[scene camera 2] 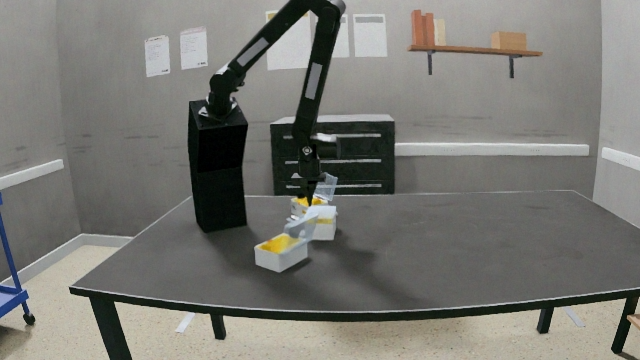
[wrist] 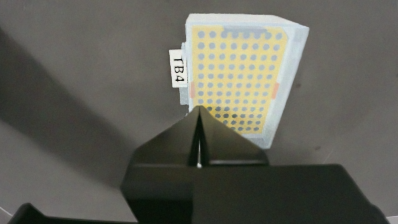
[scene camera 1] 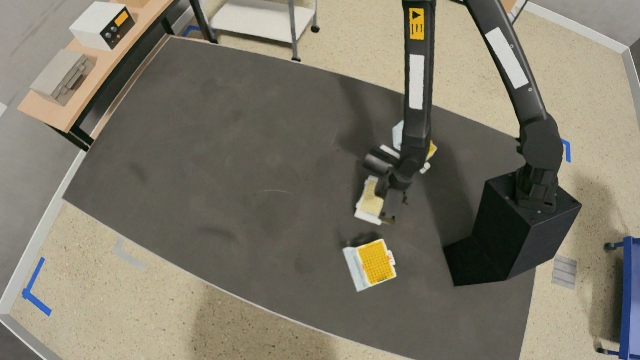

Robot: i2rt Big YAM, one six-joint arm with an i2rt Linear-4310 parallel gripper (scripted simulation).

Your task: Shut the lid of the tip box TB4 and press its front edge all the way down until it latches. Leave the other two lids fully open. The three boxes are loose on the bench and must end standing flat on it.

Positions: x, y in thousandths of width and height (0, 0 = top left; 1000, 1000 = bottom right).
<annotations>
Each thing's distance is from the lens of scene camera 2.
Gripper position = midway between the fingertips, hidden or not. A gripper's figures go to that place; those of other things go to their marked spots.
my gripper (scene camera 2: 485, 574): 1.26 m
tip box TB4 (scene camera 2: 504, 643): 1.22 m
</annotations>
